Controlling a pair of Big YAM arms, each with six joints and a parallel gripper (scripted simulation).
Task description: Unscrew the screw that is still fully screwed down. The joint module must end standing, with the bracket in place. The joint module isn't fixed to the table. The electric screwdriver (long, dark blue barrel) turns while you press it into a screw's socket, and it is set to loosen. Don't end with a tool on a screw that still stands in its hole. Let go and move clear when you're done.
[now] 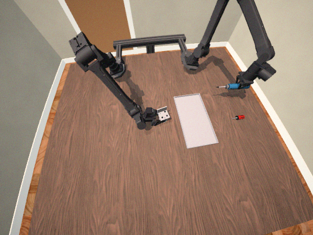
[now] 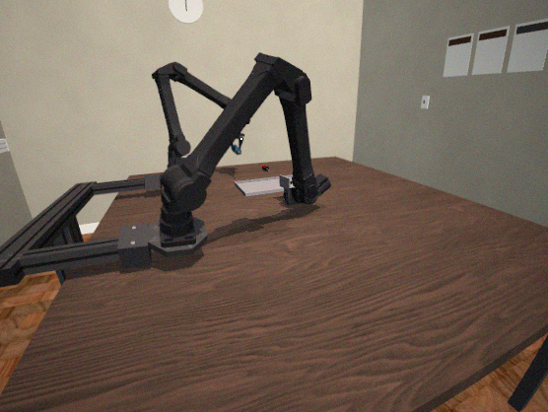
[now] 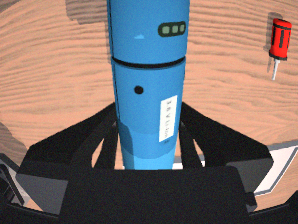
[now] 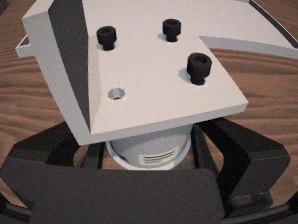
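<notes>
Now: right hand 1 cm below the joint module body. Also, from my right hand: bracket (5 cm above); then flat tray (23 cm to the left, 3 cm ahead, 2 cm below); then small red-handled screwdriver (57 cm to the left, 7 cm ahead, 1 cm below).
</notes>
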